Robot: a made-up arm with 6 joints.
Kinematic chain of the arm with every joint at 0, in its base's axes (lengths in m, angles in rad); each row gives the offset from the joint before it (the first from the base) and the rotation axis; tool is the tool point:
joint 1: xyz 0 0 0.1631 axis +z
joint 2: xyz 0 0 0 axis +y
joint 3: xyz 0 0 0.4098 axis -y
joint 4: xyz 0 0 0 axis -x
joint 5: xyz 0.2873 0 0 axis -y
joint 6: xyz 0 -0.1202 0 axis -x
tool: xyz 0 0 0
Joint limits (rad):
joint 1: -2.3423..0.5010
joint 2: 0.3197..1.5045
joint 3: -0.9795..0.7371
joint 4: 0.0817..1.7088
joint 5: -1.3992..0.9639
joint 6: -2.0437..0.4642
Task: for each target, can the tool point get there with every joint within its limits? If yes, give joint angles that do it. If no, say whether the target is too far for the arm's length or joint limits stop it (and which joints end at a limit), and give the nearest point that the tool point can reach.
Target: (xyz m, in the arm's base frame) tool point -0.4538 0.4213 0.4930
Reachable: no: joint limits stop it (at a limit: joint 1, joint 2, joint 3, joint 4) | nearest point -0.2360 -0.0708 0.2780 | short by 0.580 m
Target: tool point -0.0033 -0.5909 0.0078
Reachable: yes | joints -1.3864 1.3867 0.3179 0.3813 -0.9450 -0.5477
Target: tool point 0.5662 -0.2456 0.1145
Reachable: yes | joints -0.2301 1.2222 0.3508 0.4160 0.1169 -0.9099
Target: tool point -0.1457 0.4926 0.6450
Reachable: no: joint limits stop it (at a limit: joint 1, joint 2, joint 3, joint 4) | nearest point 0.2930 0.1793 0.7774 | short by 0.555 m
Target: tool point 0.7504 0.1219 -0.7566
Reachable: no: too far | nearest point 0.5105 0.0829 -0.1017 | short by 0.698 m
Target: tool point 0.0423 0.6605 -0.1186
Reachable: no: joint limits stop it (at a limit: joint 1, joint 2, joint 4) | nearest point 0.3033 0.1849 -0.1160 | short by 0.542 m
